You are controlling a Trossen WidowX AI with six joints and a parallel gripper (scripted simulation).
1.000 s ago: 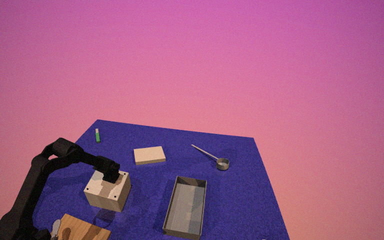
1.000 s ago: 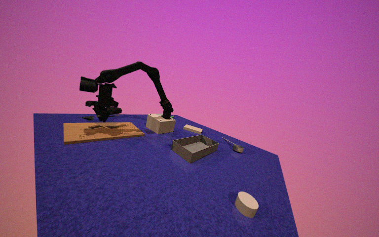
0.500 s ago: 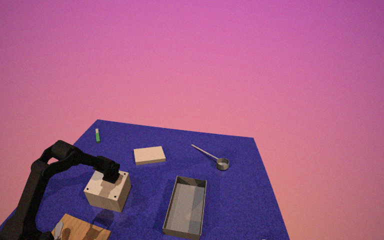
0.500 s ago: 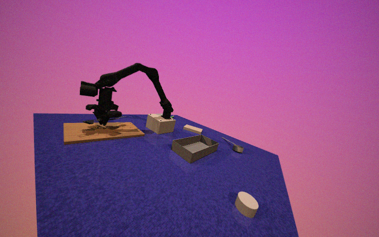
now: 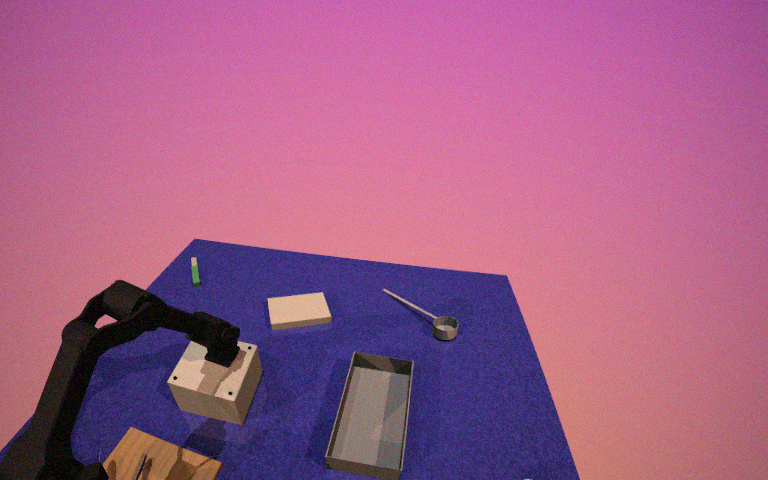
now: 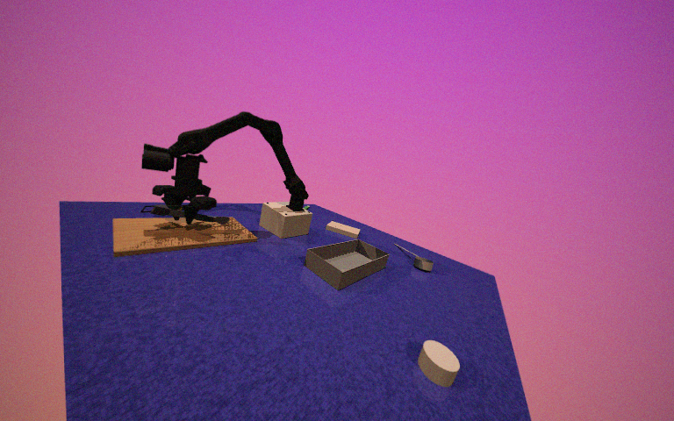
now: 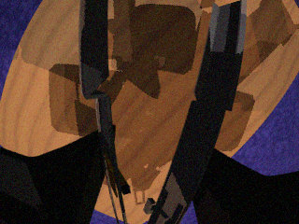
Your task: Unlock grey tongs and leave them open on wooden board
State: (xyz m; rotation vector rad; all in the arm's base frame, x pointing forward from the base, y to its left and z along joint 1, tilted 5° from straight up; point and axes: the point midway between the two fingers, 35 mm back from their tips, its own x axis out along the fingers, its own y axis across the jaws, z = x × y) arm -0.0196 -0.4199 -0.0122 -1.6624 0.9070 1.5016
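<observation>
My gripper tip is 20 mm past the yellow lock and 40 mm below it. The rest, counted from my gripper tip: wooden board: 20 mm behind, 30 mm to the left, 40 mm below; roasting tin: 390 mm ahead, 420 mm to the left, 20 mm below; beige block: 100 mm ahead, 730 mm to the left, 30 mm below.
</observation>
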